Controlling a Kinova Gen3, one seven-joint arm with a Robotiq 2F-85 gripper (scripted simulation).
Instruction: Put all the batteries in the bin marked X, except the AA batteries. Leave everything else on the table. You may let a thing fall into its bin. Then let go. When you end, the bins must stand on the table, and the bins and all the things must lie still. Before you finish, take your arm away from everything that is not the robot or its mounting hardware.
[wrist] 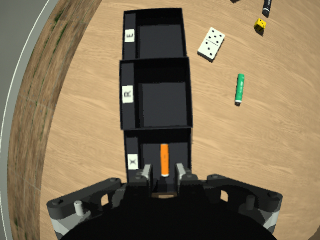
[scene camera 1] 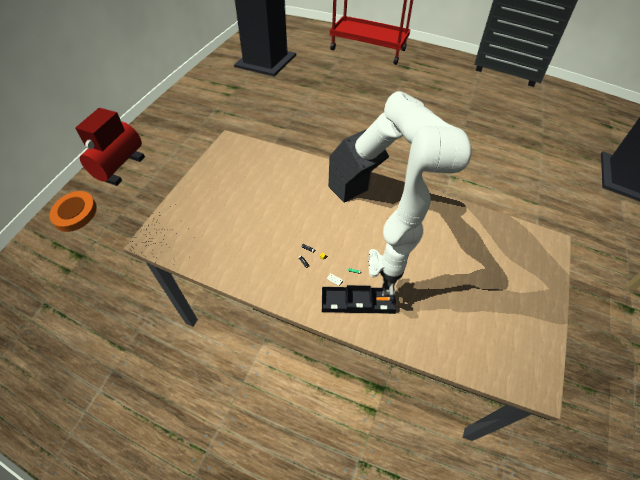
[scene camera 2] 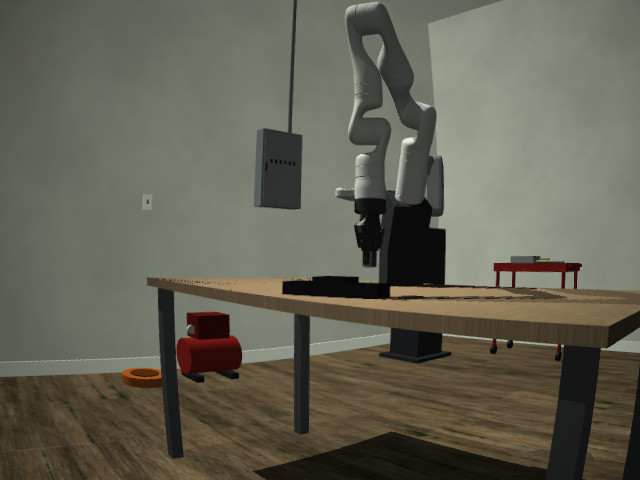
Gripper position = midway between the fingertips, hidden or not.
In view: my gripper (scene camera 2: 369, 267).
My gripper also shows in the wrist view (wrist: 163, 173).
